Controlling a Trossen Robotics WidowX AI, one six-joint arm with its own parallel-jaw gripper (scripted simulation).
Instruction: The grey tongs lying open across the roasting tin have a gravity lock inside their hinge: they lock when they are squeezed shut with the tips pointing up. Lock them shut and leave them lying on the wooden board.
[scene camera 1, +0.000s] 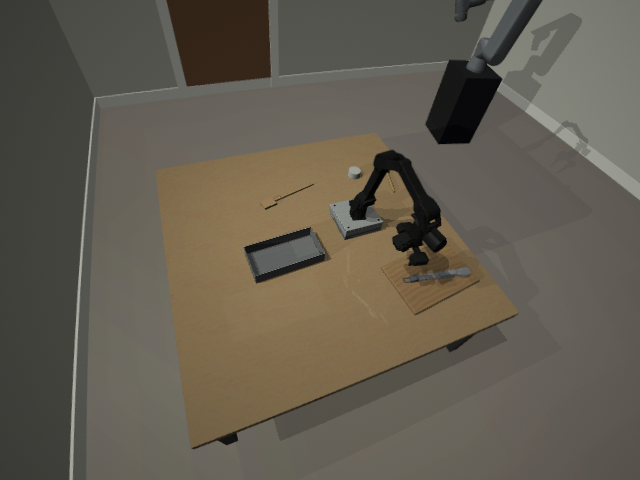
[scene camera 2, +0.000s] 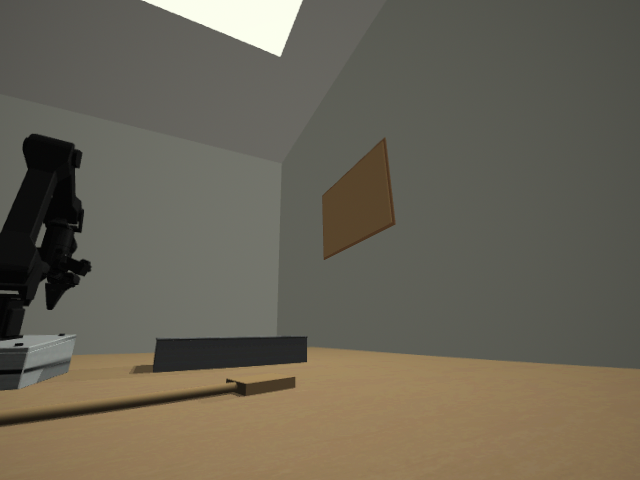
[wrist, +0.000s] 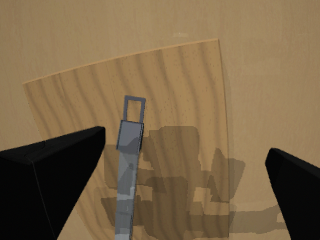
Labels:
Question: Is my gripper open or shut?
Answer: Open.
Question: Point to my gripper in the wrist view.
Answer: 188, 146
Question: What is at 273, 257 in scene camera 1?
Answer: A roasting tin.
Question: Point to my gripper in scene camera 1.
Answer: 405, 255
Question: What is my gripper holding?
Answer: Nothing.

